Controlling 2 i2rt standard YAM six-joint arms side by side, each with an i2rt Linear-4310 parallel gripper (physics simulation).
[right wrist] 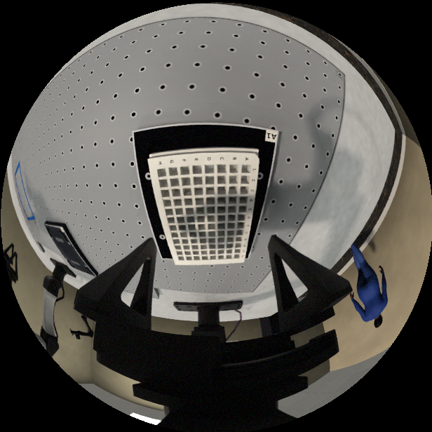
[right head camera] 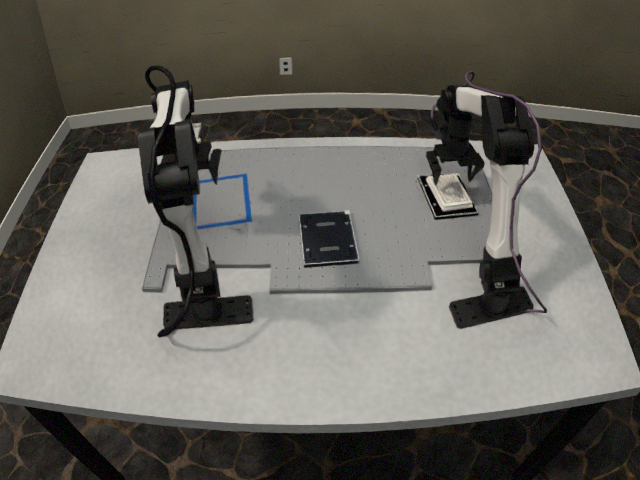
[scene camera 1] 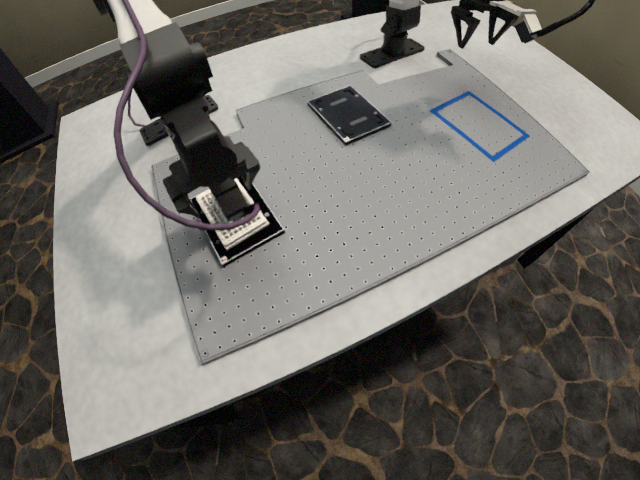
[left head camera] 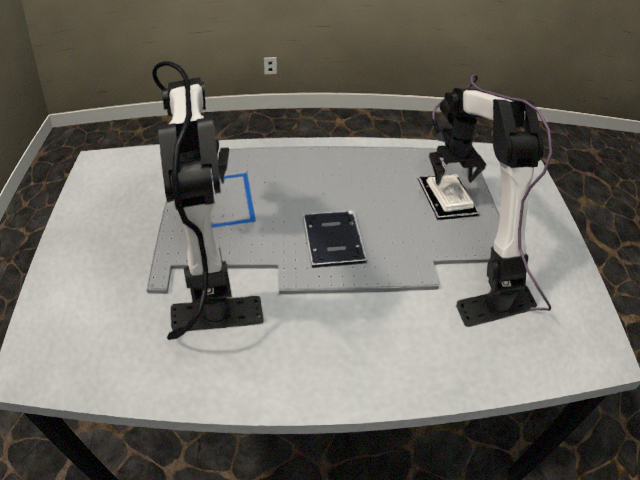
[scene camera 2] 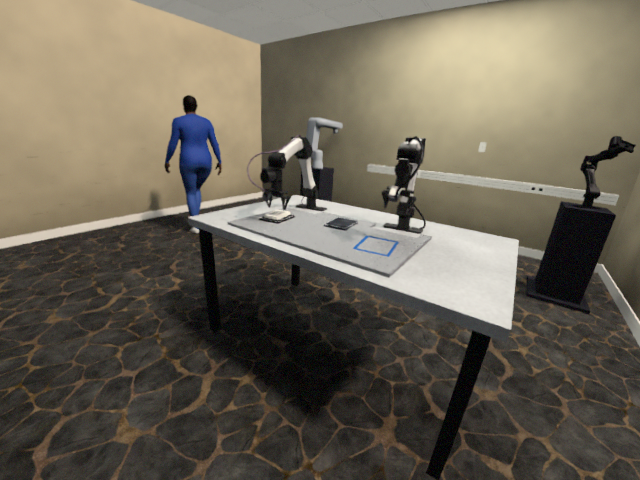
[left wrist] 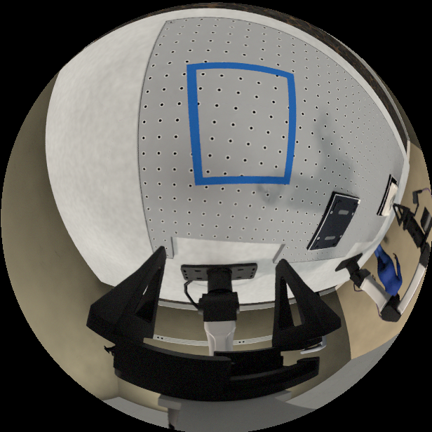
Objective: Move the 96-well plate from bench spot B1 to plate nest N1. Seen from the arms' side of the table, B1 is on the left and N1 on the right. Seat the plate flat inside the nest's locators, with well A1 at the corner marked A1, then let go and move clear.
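Places are measured from the left arm's base along level axes (x left, y ahead, z down), in centimetres.
Pixels of known places: left gripper, fingertip midpoint: [scene camera 1: 476,45] [scene camera 2: 395,211]; right gripper, fingertip midpoint: [right head camera: 452,182] [left head camera: 453,183] [scene camera 2: 276,209]; left arm's base, origin of the base link: [right head camera: 207,314] [scene camera 1: 392,53] [left head camera: 215,315] [scene camera 2: 402,229]; right arm's base, origin of the base link: [right head camera: 492,308] [left head camera: 497,306] [scene camera 2: 311,208].
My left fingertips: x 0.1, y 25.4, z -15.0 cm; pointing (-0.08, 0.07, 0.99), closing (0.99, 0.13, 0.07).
Ahead of a thing's pixels: the offset from my left fingertips to its top centre. "pt": to the spot under its first point. Level surfaces: height alone.
The white 96-well plate @(dx -61.9, dy +1.8, dz +10.7 cm) [left head camera: 452,198] [right head camera: 451,198] [scene camera 1: 240,232] [right wrist: 205,200] lies on the black nest N1 @(dx -61.6, dy +2.1, dz +12.1 cm) [left head camera: 433,199] [scene camera 1: 248,243] [right wrist: 200,137], its row-A, column-1 corner toward the A1 mark. I cannot tell whether it sits fully flat inside the locators. My right gripper [left head camera: 454,180] [right head camera: 453,179] [scene camera 2: 277,207] [right wrist: 211,242] is open just above the plate, its fingers spread apart; in scene camera 1 its tips are hidden. My left gripper [scene camera 1: 476,44] [left wrist: 224,258] is open and empty, near and above the blue-outlined spot B1 @(pt dx -10.9, dy +9.3, dz +13.7 cm) [right head camera: 247,198] [scene camera 1: 463,134] [left wrist: 194,120], which holds no plate.
A second black nest @(dx -28.6, dy -8.5, dz +12.1 cm) [left head camera: 336,237] [right head camera: 328,235] [scene camera 1: 348,111] [left wrist: 334,222] stands between B1 and N1 on the grey perforated board @(dz +13.7 cm) [left head camera: 361,276]. The right arm's purple cable [scene camera 1: 121,155] loops over the plate in scene camera 1. A person in blue [scene camera 2: 194,142] is behind the table.
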